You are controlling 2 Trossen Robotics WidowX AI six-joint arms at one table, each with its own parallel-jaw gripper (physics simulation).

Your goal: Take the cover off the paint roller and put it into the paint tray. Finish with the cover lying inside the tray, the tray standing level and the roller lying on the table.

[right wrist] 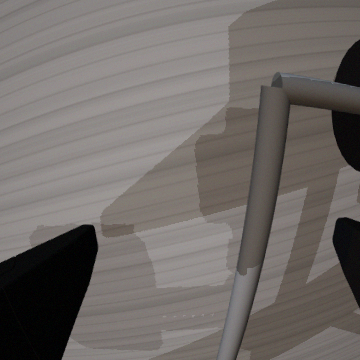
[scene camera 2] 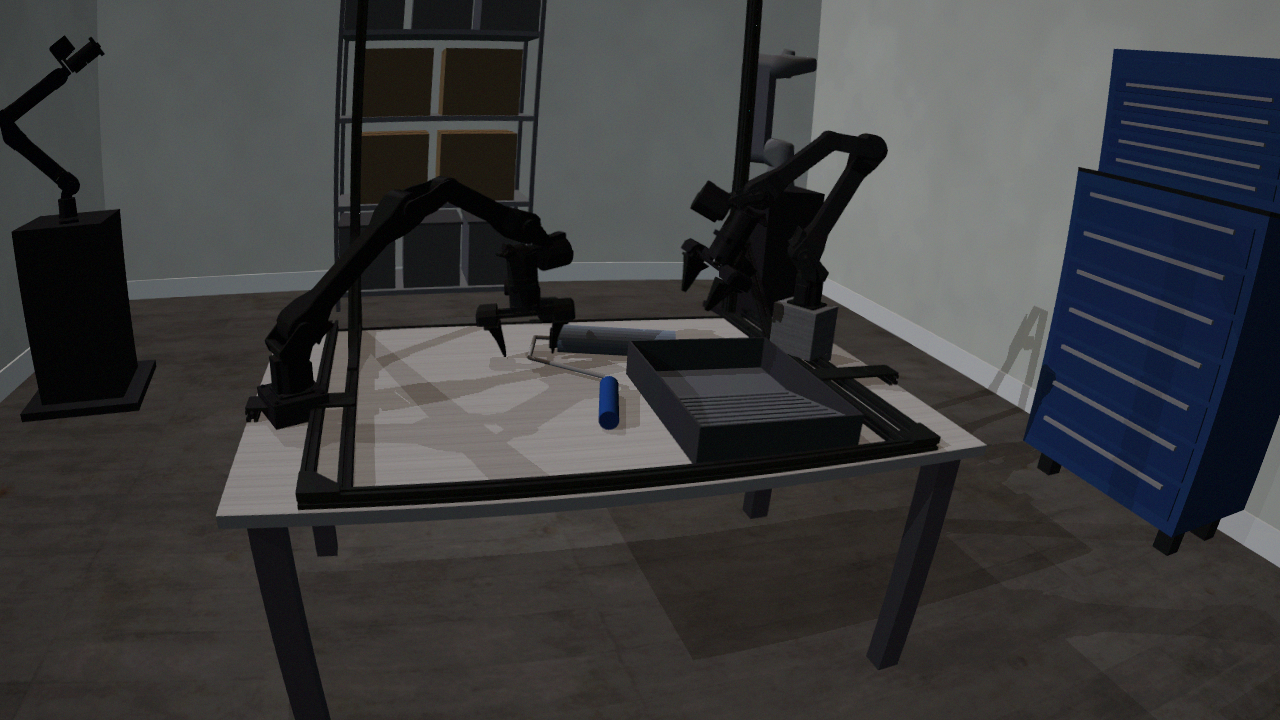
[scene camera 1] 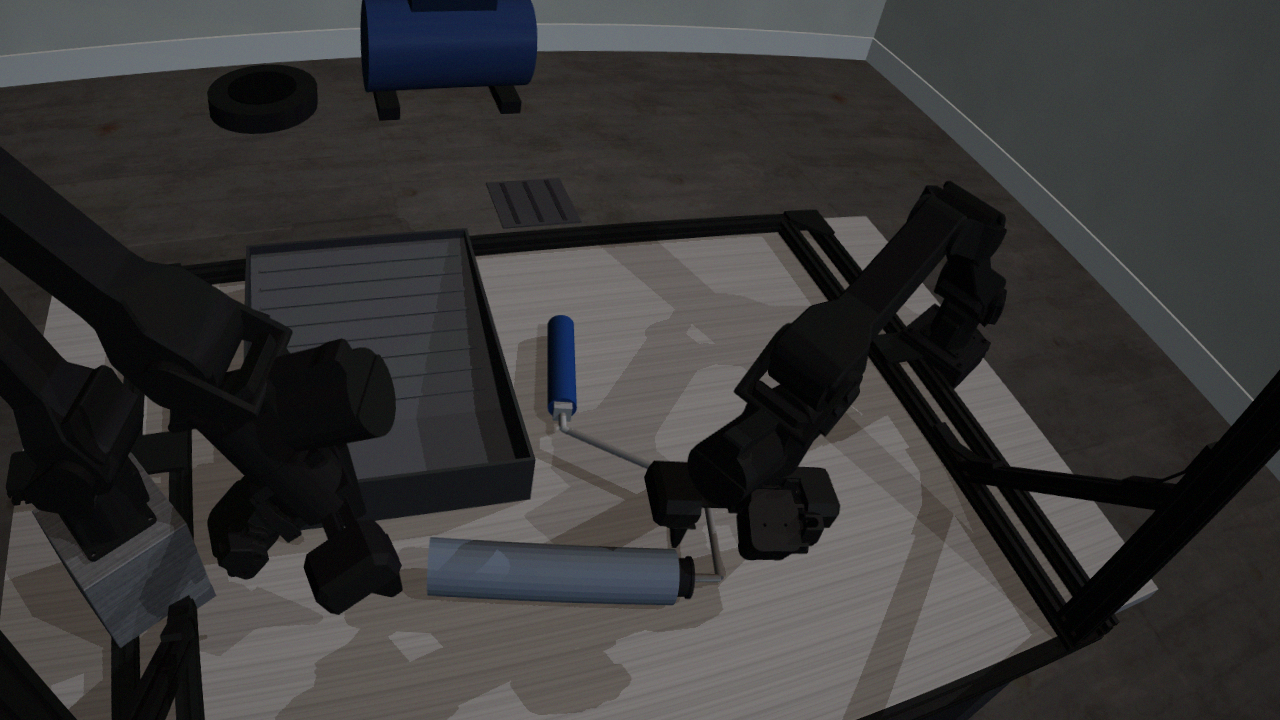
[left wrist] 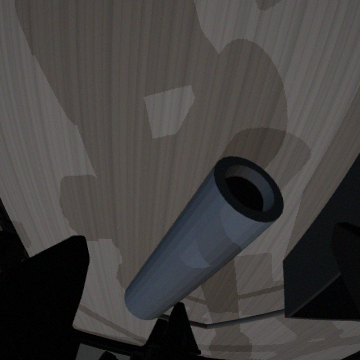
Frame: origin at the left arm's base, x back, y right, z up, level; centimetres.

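Where they show: left gripper, fingertip midpoint: (scene camera 2: 694, 300) (left wrist: 214, 244); right gripper, fingertip midpoint: (right wrist: 218, 235) (scene camera 2: 528, 354) (scene camera 1: 715, 544) (left wrist: 170, 308); left arm's base, origin of the base link: (scene camera 2: 806, 304) (scene camera 1: 107, 517); right arm's base, origin of the base link: (scene camera 2: 291, 390) (scene camera 1: 948, 336).
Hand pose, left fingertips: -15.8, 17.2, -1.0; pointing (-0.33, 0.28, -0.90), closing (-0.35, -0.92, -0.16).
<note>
Each offset is from my left fingertips to the top centre of the thing, as dx, dy, dz. "spot": to the spot under its first point.
The grey-blue cover {-13.3, +8.3, -5.5} (scene camera 1: 553, 573) (scene camera 2: 608, 339) (left wrist: 195, 250) sits on the roller and lies on the table; its hollow end shows in the left wrist view. The roller's blue handle {spot: -33.9, -9.6, -7.4} (scene camera 1: 561, 362) (scene camera 2: 608, 402) and bent wire frame {spot: -26.4, +18.2, -7.9} (right wrist: 262, 190) lie on the table, with a dark cap at the cover's end. The dark tray {-17.9, -23.7, -4.4} (scene camera 1: 447, 483) (scene camera 2: 769, 438) (left wrist: 305, 280) stands level. My left gripper (scene camera 1: 299, 564) (scene camera 2: 699, 295) (left wrist: 214, 244) is open, raised beyond the cover's hollow end. My right gripper (scene camera 1: 720, 537) (scene camera 2: 528, 350) (right wrist: 218, 235) is open above the wire frame, which shows between its fingers.
A black frame rail {spot: -61.1, -22.2, -9.3} (scene camera 1: 626, 234) (scene camera 2: 537, 488) runs along the table edge, beside the tray. The left arm's grey mounting block (scene camera 1: 143, 573) (scene camera 2: 803, 329) stands at the left in scene camera 1. A blue drawer cabinet (scene camera 2: 1145, 340) stands away from the table.
</note>
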